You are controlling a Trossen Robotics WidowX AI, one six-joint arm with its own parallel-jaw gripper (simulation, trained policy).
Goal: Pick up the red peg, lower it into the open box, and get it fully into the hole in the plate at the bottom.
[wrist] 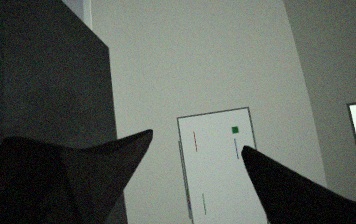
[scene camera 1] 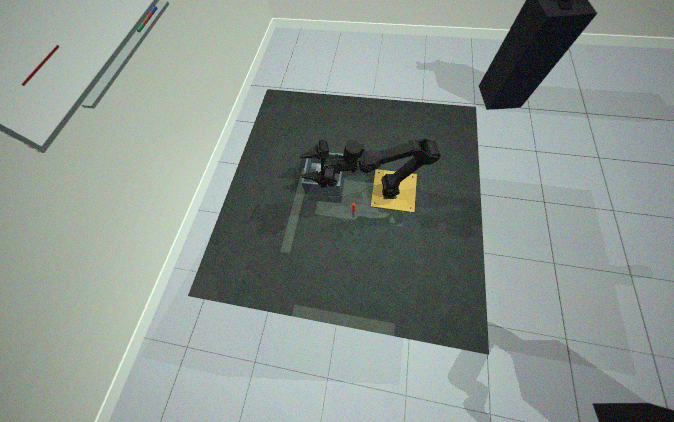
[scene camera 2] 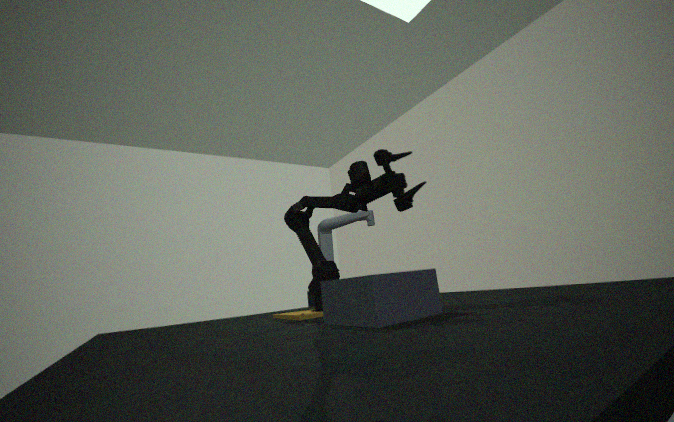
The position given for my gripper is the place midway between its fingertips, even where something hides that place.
In view: my gripper (scene camera 2: 418,166).
My gripper is seen too in the wrist view (wrist: 196,141) and in scene camera 1 (scene camera 1: 300,167).
